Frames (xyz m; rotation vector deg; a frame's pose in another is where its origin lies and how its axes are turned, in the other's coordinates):
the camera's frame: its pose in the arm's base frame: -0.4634 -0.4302 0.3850 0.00 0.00 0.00
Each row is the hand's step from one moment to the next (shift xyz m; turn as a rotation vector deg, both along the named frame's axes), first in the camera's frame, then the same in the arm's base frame.
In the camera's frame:
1: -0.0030 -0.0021 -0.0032 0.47 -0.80 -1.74
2: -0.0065 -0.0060 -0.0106 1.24 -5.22 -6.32
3: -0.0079 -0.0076 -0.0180 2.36 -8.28 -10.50
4: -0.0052 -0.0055 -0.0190 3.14 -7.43 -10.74
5: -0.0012 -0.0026 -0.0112 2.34 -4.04 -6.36
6: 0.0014 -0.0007 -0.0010 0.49 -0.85 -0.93
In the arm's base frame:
1: -0.0030 -0.0021 -0.0032 0.47 -0.80 -1.74
2: -0.0065 -0.0060 -0.0106 1.24 -5.22 -6.32
3: -0.0079 -0.0076 -0.0180 2.36 -8.28 -10.50
4: -0.0052 -0.0055 -0.0190 3.14 -7.43 -10.74
5: -0.0012 -0.0026 -0.0112 2.34 -4.04 -6.36
6: 0.0014 -0.0007 -0.0010 0.49 -0.85 -0.93

